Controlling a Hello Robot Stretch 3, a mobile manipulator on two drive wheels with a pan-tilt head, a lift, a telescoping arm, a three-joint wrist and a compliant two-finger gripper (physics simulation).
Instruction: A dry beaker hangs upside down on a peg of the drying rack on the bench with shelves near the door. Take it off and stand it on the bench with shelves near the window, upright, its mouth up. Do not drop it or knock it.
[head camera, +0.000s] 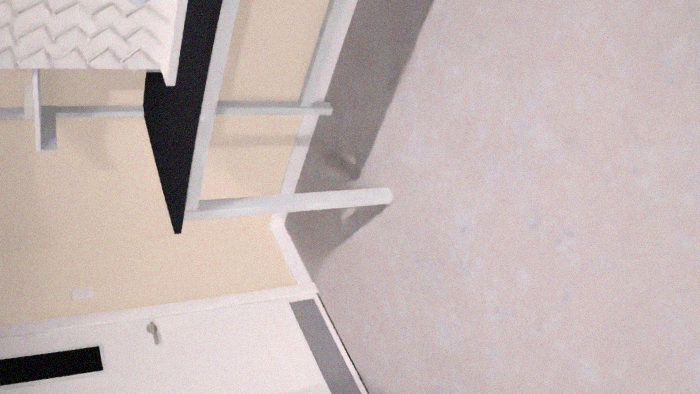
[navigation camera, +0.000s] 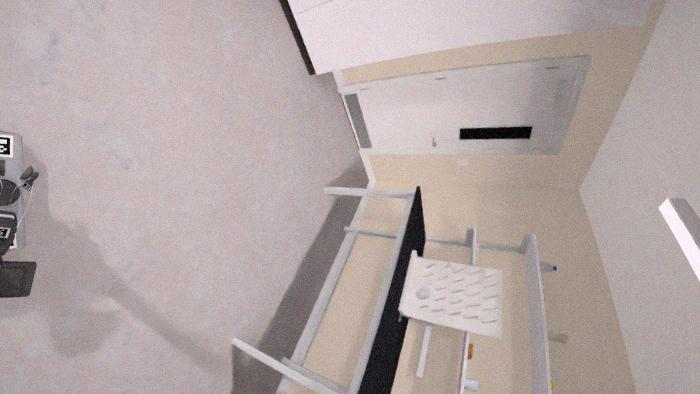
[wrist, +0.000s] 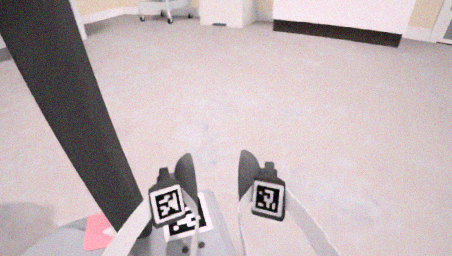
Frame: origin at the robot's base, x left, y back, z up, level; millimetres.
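Seen in the pictures: gripper, fingertip midpoint: (navigation camera: 17, 163) (wrist: 217, 169).
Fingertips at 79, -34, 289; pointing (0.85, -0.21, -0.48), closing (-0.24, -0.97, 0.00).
Observation:
Pixels of each thing's top centre, then the offset from my fingertips to it, as dx, dy, dz. "*": a spot on its surface instead. Level surfaces: height alone.
- black-topped bench at its surface level: dz +625
- beaker at its top centre: (navigation camera: 431, 295) -732, -1525, +814
- bench's leg at a spot on its surface: (head camera: 345, 199) (navigation camera: 343, 191) * -79, -1837, -56
- shelf at its surface level: dz +1520
The views from the head and navigation cameras are turned sideways. The white drying rack (head camera: 85, 61) (navigation camera: 492, 327) stands at the black-topped bench (head camera: 172, 130) (navigation camera: 390, 340). The beaker (navigation camera: 423, 292), small, clear and greyish, is on the rack's pegs near its bench end in the navigation view. My gripper (navigation camera: 31, 174) (wrist: 217, 169) is open and empty, its fingers apart above the robot's base, far from the rack and bench. I cannot tell from these views which bench is near the window.
A white door (head camera: 225, 345) (navigation camera: 400, 115) is beyond the bench. A white cabinet (navigation camera: 450, 30) (wrist: 340, 15) stands nearby. The bench's leg (head camera: 345, 199) (navigation camera: 345, 191) reaches the floor. A shelf (navigation camera: 537, 300) carries a blue-capped bottle (navigation camera: 547, 267). The dark mast (wrist: 65, 110) crosses the wrist view.

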